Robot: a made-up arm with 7 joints.
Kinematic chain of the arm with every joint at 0, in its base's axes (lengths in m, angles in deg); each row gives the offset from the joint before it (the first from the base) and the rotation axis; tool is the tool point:
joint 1: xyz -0.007 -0.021 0.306 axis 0 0.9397 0.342
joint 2: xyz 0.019 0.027 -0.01 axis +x
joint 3: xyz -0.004 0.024 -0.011 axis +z
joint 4: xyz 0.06 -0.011 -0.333 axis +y
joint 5: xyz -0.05 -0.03 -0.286 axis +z
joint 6: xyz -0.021 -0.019 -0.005 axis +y
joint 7: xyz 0 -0.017 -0.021 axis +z
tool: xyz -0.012 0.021 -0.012
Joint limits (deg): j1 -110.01..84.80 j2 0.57..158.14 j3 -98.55..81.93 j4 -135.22..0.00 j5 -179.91..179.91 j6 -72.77..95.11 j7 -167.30..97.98
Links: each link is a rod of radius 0.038 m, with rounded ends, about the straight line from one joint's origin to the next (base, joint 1, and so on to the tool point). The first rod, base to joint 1, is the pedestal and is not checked.
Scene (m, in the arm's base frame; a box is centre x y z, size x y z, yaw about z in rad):
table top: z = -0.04
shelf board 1: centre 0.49 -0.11 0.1 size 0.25 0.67 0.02 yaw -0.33
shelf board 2: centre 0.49 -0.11 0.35 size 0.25 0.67 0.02 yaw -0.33
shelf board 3: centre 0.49 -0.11 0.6 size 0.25 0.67 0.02 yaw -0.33
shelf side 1: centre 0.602 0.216 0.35 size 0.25 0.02 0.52 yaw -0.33
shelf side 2: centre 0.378 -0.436 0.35 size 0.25 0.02 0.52 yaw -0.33
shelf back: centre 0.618 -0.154 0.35 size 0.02 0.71 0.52 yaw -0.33
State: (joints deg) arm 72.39 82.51 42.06 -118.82 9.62 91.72 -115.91
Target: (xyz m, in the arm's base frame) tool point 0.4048 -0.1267 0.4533
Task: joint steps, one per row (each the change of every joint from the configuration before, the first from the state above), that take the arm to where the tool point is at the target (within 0.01 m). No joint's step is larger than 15 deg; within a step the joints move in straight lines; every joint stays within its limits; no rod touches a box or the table.
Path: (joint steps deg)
1: -10.06 1.64 3.45 1.15 4.04 1.13 4.67
2: -10.06 1.65 3.45 1.15 4.04 1.13 4.68
3: -10.07 1.64 3.45 1.15 4.04 1.13 4.67
4: 3.48 11.98 9.04 -4.46 4.51 0.00 -6.81
5: 3.48 11.97 9.04 -4.46 4.51 0.00 -6.80
6: 3.47 11.97 9.04 -4.46 4.51 0.00 -6.81
7: -2.32 9.21 -0.11 0.54 -10.00 -2.76 2.57
8: -2.33 9.20 -0.12 0.53 -10.01 -2.75 2.56
9: -2.32 9.21 -0.11 0.54 -10.00 -2.76 2.57

